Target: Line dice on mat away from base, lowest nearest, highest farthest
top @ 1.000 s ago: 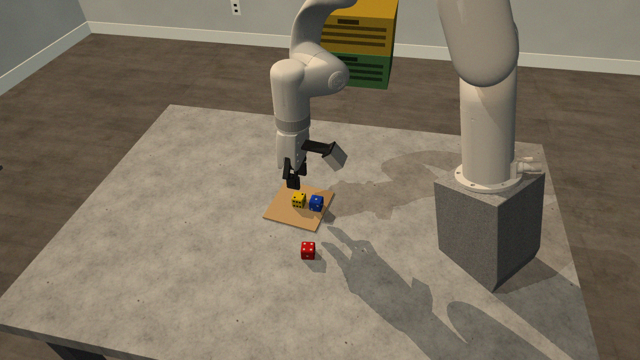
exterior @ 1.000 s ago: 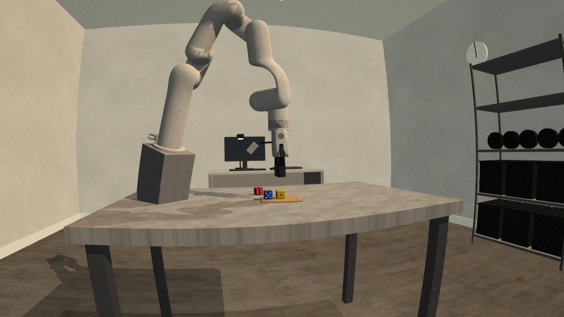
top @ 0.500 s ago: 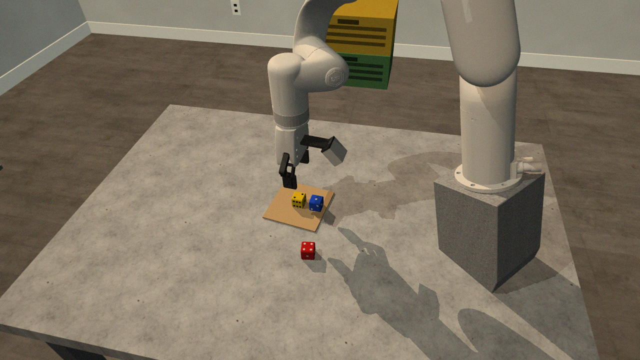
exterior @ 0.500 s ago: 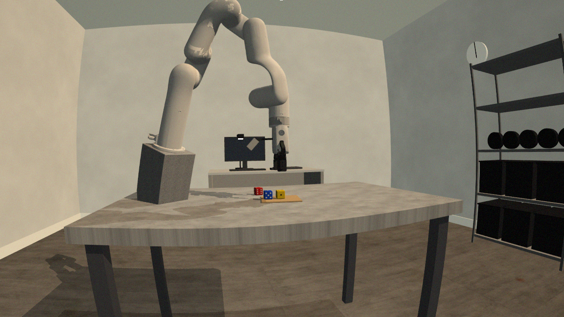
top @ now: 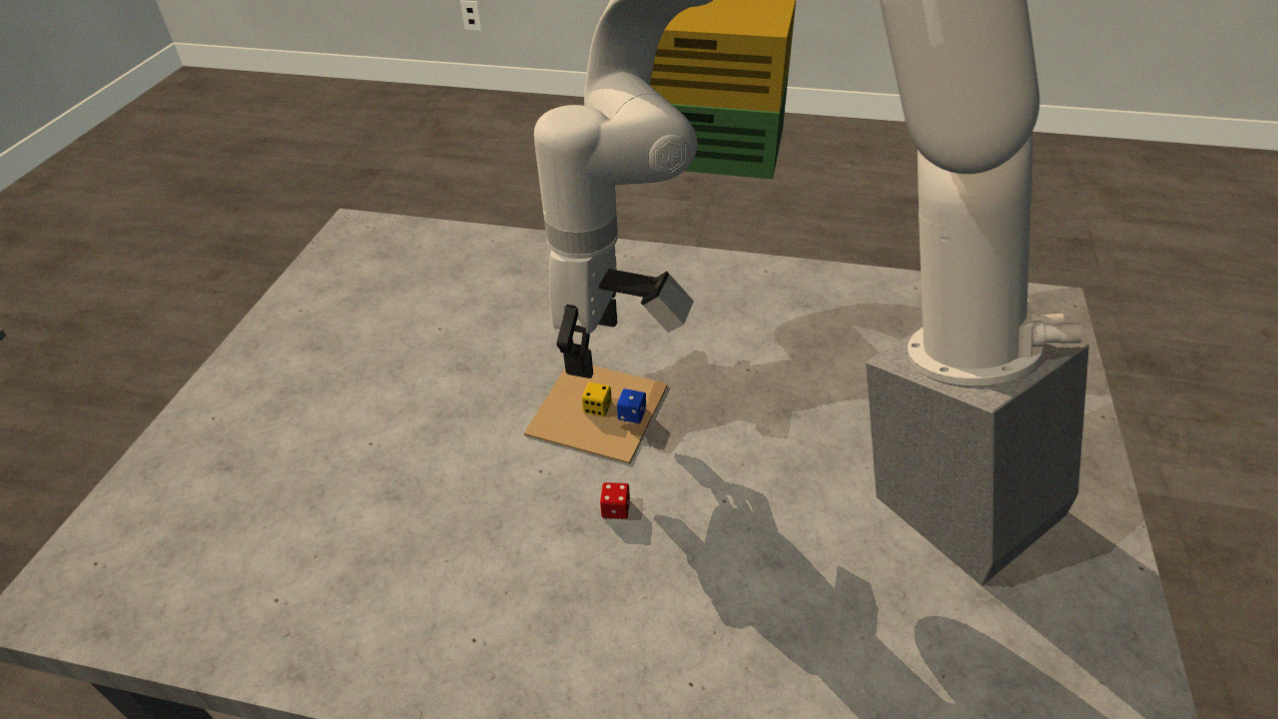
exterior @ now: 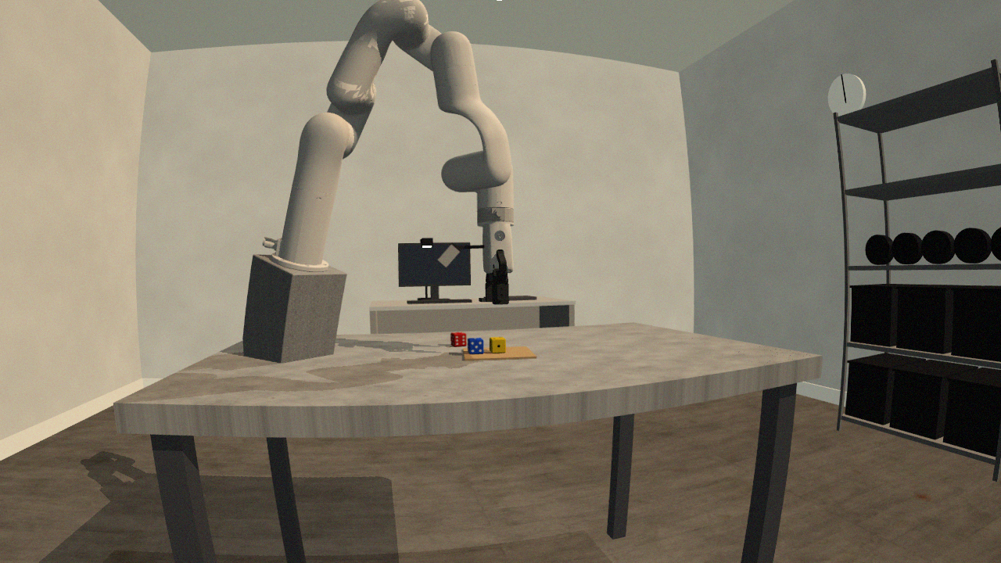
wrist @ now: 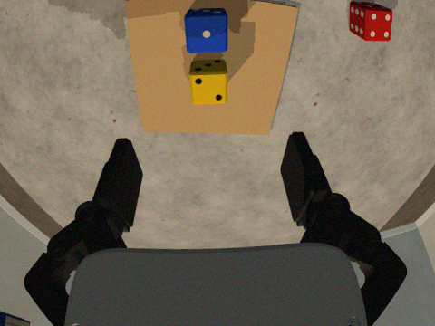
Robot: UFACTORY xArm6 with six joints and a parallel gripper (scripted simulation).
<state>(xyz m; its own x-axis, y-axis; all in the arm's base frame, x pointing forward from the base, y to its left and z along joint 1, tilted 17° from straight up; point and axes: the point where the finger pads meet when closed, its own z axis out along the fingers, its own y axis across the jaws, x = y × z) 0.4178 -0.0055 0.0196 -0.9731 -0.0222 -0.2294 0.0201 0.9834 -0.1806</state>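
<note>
Right now my hand is 7 cm past the red die, 14 cm to the right of it and 10 cm above it. From my hand the other things lie so: yellow die 10 cm below; blue die 5 cm behind, 10 cm below; mat 11 cm below.
</note>
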